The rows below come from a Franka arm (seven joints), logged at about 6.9 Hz.
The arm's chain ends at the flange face. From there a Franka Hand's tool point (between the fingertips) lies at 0.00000 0.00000 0.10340 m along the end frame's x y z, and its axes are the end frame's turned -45 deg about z.
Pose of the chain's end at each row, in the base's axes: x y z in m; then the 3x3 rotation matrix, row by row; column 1 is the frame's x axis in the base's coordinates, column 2 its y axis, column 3 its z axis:
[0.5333 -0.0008 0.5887], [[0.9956 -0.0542 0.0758], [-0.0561 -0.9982 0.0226], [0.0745 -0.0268 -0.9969]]
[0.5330 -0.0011 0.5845], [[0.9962 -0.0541 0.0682], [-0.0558 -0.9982 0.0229], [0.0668 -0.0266 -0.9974]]
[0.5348 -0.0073 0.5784], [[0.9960 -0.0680 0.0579], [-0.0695 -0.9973 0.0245], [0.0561 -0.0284 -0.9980]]
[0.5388 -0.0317 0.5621], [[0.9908 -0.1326 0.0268], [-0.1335 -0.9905 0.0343], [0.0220 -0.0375 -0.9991]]
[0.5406 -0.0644 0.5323], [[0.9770 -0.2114 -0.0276], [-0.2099 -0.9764 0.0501], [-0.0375 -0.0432 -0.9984]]
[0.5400 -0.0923 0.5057], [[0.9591 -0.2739 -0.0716], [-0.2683 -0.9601 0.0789], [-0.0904 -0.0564 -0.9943]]
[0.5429 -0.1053 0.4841], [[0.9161 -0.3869 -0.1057], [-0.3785 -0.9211 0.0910], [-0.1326 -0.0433 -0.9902]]
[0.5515 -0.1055 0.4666], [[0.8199 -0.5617 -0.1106], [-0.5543 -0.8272 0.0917], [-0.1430 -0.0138 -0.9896]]
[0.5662 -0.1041 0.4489], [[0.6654 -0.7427 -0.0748], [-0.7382 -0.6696 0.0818], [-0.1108 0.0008 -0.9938]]
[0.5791 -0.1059 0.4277], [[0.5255 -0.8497 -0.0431], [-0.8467 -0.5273 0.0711], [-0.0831 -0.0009 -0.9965]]
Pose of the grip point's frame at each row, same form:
[0.5411 0.0015 0.4856], [[0.7423 0.6657 0.0758], [0.6662 -0.7455 0.0226], [0.0716 0.0337 -0.9969]]
[0.5401 0.0013 0.4814], [[0.7427 0.6662 0.0682], [0.6664 -0.7453 0.0229], [0.0660 0.0284 -0.9974]]
[0.5408 -0.0048 0.4752], [[0.7524 0.6562 0.0579], [0.6561 -0.7543 0.0245], [0.0598 0.0196 -0.9980]]
[0.5416 -0.0282 0.4588], [[0.7944 0.6068 0.0268], [0.6060 -0.7948 0.0343], [0.0421 -0.0110 -0.9991]]
[0.5377 -0.0592 0.4291], [[0.8403 0.5414 -0.0276], [0.5420 -0.8388 0.0501], [0.0040 -0.0571 -0.9984]]
[0.5326 -0.0841 0.4029], [[0.8719 0.4845 -0.0716], [0.4892 -0.8686 0.0789], [-0.0240 -0.1038 -0.9943]]
[0.5320 -0.0959 0.3817], [[0.9214 0.3742 -0.1057], [0.3837 -0.9190 0.0910], [-0.0631 -0.1244 -0.9902]]
[0.5401 -0.0960 0.3643], [[0.9769 0.1826 -0.1106], [0.1930 -0.9769 0.0917], [-0.0914 -0.1109 -0.9896]]
[0.5585 -0.0956 0.3461], [[0.9957 -0.0547 -0.0748], [-0.0485 -0.9955 0.0818], [-0.0789 -0.0778 -0.9938]]
[0.5746 -0.0985 0.3247], [[0.9724 -0.2292 -0.0431], [-0.2258 -0.9716 0.0711], [-0.0581 -0.0594 -0.9965]]

